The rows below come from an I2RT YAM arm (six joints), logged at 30 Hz.
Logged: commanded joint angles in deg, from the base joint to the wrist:
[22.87 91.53 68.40 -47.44 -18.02 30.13]
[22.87 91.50 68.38 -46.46 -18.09 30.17]
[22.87 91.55 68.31 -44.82 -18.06 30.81]
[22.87 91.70 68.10 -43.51 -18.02 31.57]
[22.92 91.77 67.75 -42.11 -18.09 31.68]
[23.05 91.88 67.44 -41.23 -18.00 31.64]
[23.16 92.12 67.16 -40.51 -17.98 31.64]
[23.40 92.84 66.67 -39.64 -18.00 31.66]
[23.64 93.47 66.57 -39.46 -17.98 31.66]
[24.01 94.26 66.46 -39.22 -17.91 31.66]
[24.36 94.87 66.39 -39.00 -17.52 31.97]
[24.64 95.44 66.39 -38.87 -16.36 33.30]
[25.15 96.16 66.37 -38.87 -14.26 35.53]
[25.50 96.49 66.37 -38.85 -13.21 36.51]
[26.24 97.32 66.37 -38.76 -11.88 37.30]
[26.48 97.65 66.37 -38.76 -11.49 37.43]
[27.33 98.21 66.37 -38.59 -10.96 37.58]
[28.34 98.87 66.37 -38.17 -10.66 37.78]
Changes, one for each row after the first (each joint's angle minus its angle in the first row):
[0.00 -0.03 -0.02 0.98 -0.07 0.04]
[0.00 0.02 -0.09 2.62 -0.04 0.68]
[0.00 0.17 -0.30 3.93 0.00 1.44]
[0.05 0.24 -0.65 5.33 -0.07 1.55]
[0.18 0.35 -0.96 6.21 0.02 1.51]
[0.29 0.59 -1.24 6.93 0.04 1.51]
[0.53 1.31 -1.73 7.80 0.02 1.53]
[0.77 1.94 -1.83 7.98 0.04 1.53]
[1.14 2.73 -1.94 8.22 0.11 1.53]
[1.49 3.34 -2.01 8.44 0.50 1.84]
[1.77 3.91 -2.01 8.57 1.66 3.17]
[2.28 4.63 -2.03 8.57 3.76 5.40]
[2.63 4.96 -2.03 8.59 4.81 6.38]
[3.37 5.79 -2.03 8.68 6.14 7.17]
[3.61 6.12 -2.03 8.68 6.53 7.30]
[4.46 6.68 -2.03 8.85 7.06 7.45]
[5.47 7.34 -2.03 9.27 7.36 7.65]

